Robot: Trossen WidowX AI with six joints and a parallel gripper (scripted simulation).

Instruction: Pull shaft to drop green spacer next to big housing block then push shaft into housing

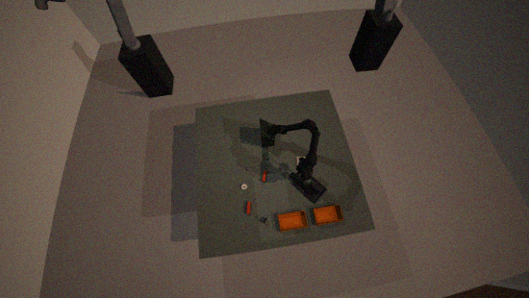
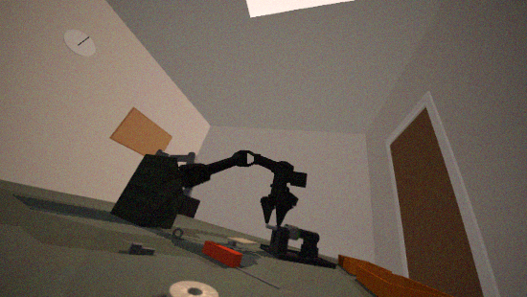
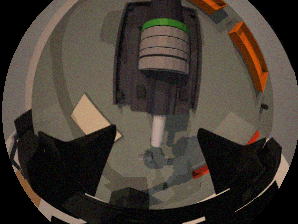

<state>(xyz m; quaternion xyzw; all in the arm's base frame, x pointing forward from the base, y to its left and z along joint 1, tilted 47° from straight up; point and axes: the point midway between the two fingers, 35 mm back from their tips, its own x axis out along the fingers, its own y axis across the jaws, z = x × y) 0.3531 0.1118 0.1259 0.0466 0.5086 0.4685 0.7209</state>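
The grey shaft is 60 mm ahead of my gripper tip, 50 mm to the left of it and 10 mm below it. The rest, counted from my gripper tip: white ring 20 mm ahead, 430 mm to the right, 80 mm below; then beige card 120 mm behind, 80 mm to the left, 80 mm below; then greenish spacer 80 mm ahead, 60 mm to the left, 10 mm below.
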